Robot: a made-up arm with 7 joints. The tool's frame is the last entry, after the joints.
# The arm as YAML. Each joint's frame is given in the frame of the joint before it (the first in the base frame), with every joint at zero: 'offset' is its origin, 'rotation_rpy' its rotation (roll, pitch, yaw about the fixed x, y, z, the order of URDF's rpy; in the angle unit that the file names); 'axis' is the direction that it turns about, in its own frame. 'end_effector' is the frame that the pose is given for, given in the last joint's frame.
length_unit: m
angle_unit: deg
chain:
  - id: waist
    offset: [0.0, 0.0, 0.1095]
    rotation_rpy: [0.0, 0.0, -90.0]
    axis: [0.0, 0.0, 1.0]
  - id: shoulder
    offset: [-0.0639, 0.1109, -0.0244]
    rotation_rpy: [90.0, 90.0, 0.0]
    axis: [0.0, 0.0, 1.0]
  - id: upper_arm
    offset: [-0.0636, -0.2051, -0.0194]
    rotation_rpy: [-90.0, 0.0, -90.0]
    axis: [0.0, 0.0, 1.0]
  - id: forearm
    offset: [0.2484, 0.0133, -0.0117]
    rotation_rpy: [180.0, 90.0, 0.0]
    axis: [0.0, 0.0, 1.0]
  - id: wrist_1
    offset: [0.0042, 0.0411, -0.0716]
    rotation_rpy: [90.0, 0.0, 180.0]
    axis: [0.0, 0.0, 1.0]
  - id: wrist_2
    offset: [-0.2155, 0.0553, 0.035]
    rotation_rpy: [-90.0, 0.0, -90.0]
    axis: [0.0, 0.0, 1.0]
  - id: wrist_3
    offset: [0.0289, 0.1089, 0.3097]
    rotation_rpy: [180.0, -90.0, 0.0]
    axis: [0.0, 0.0, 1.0]
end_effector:
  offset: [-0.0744, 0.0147, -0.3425]
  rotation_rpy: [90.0, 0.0, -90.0]
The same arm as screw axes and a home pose.
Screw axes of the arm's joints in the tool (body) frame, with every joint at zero. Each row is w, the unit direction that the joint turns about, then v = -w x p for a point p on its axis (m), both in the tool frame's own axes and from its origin. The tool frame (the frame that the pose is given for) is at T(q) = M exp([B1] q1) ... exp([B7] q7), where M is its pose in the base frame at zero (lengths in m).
B1: w 0 0 1 v -0.2201 0.1617 0
B2: w -1 0 0 v 0 0.0597 -0.1562
B3: w 0 0 -1 v -0.0489 -0.0314 0
B4: w 0 -1 0 v 0.0156 0 0.0181
B5: w -1 0 0 v 0 -0.0198 0.3689
B6: w 0 0 -1 v -0.3136 -0.0942 0
B7: w 0 1 0 v 0.0744 0 0.0147
M =
1 0 0 0.1617
0 1 0 0.2201
0 0 1 0.1448
0 0 0 1

